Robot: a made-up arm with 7 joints. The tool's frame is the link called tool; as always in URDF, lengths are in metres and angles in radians. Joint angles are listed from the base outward.
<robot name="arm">
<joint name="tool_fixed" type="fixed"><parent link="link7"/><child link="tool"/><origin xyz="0 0 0"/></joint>
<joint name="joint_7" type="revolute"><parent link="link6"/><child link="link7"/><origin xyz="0 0 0"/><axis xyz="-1 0 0"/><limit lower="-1.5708" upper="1.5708"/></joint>
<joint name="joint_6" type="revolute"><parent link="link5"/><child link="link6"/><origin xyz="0 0 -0.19"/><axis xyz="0 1 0"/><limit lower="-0.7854" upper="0.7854"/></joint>
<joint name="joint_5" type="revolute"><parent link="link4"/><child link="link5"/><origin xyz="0 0 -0.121"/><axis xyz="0 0 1"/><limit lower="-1.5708" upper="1.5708"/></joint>
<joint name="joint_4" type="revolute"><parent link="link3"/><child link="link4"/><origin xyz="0 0 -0.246"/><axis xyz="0 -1 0"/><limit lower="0" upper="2.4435"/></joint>
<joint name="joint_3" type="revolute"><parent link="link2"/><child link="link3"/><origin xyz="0 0 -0.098"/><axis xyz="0 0 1"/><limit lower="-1.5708" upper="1.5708"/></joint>
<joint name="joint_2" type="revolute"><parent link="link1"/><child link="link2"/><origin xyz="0 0.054 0"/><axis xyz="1 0 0"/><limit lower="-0.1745" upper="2"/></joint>
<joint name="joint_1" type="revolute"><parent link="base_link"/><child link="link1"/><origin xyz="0 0.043 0"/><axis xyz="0 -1 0"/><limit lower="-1.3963" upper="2"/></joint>
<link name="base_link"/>
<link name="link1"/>
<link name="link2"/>
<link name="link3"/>
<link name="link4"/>
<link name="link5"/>
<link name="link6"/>
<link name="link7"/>
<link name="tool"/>
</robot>
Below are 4 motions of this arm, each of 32 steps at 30 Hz.
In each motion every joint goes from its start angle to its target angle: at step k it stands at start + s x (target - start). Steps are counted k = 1, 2, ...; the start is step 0. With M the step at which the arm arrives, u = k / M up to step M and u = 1 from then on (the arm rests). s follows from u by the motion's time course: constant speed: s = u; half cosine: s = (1 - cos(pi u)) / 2; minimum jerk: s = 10 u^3 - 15 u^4 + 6 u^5.
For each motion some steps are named. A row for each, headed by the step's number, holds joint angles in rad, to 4 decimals.
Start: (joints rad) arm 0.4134 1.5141 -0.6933 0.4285 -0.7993 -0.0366 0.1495
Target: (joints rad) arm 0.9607 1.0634 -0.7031 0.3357 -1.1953 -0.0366 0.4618
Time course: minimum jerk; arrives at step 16
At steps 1, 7, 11, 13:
1: 0.4146 1.5131 -0.6933 0.4283 -0.8002 -0.0366 0.1502
7: 0.6236 1.3410 -0.6971 0.3929 -0.9514 -0.0366 0.2694
11: 0.8622 1.1445 -0.7013 0.3524 -1.1240 -0.0366 0.4056
13: 0.9340 1.0854 -0.7026 0.3402 -1.1760 -0.0366 0.4466

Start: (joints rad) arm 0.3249 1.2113 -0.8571 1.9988 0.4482 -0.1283 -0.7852
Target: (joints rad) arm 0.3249 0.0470 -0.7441 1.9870 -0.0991 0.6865 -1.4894
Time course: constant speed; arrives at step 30
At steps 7, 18, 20, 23, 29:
7: 0.3249 0.9396 -0.8307 1.9960 0.3205 0.0618 -0.9495
18: 0.3249 0.5127 -0.7893 1.9917 0.1198 0.3606 -1.2077
20: 0.3249 0.4351 -0.7818 1.9909 0.0833 0.4149 -1.2547
23: 0.3249 0.3187 -0.7705 1.9898 0.0286 0.4964 -1.3251
29: 0.3249 0.0858 -0.7479 1.9874 -0.0809 0.6593 -1.4659

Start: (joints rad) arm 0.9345 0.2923 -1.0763 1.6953 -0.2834 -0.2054 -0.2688
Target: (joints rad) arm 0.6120 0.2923 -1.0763 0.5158 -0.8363 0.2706 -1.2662
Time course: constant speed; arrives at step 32
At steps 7, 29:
7: 0.8640 0.2923 -1.0763 1.4373 -0.4043 -0.1013 -0.4870
29: 0.6422 0.2923 -1.0763 0.6264 -0.7845 0.2260 -1.1727

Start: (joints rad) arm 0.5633 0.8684 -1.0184 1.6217 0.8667 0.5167 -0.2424
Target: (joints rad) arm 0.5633 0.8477 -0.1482 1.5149 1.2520 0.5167 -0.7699
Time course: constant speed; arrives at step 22
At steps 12, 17, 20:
12: 0.5633 0.8571 -0.5437 1.5634 1.0769 0.5167 -0.5301
17: 0.5633 0.8524 -0.3460 1.5392 1.1644 0.5167 -0.6500
20: 0.5633 0.8496 -0.2273 1.5246 1.2170 0.5167 -0.7219

